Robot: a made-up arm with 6 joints.
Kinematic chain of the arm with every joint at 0, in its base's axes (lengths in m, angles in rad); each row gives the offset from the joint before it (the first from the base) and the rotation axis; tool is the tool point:
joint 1: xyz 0 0 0.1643 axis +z
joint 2: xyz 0 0.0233 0 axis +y
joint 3: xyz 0 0 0.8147 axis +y
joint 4: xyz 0 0 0.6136 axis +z
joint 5: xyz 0 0 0 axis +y
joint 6: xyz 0 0 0.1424 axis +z
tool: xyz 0 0 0
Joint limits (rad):
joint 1: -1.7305..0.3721
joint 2: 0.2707..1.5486
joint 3: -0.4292..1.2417
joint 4: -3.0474..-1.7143
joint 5: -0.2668..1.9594
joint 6: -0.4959..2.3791
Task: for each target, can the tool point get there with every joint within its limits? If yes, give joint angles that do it. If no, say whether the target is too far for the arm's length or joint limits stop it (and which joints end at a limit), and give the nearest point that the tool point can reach.
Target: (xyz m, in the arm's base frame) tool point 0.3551 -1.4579 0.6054
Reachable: yes | joints -1.3457 1.3733 -0.1724 -2.8553 0.0631 0.4374
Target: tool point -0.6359 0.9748 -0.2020
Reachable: no: joint limits stop it (at a limit: joint 1, joint 2, joint 3, joint 5) | nearest point 0.9581 0.4274 -0.5319 | short by 1.717 m
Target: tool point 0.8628 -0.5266 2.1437
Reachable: no: too far | nearest point 0.6098 -0.3722 1.5633 | short by 0.652 m
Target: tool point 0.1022 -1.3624 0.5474
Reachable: yes | joints -1.4146 1.2096 0.2804 -1.9043 1.6291 1.6380
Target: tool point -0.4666 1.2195 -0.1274
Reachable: no: joint limits stop it (at a limit: joint 1, joint 2, joint 3, joint 5) | nearest point 0.9614 0.4336 -0.5299 | short by 1.679 m
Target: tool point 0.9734 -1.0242 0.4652
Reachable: yes | joints -0.7633 1.3389 0.2258 -2.4530 1.5318 0.4323
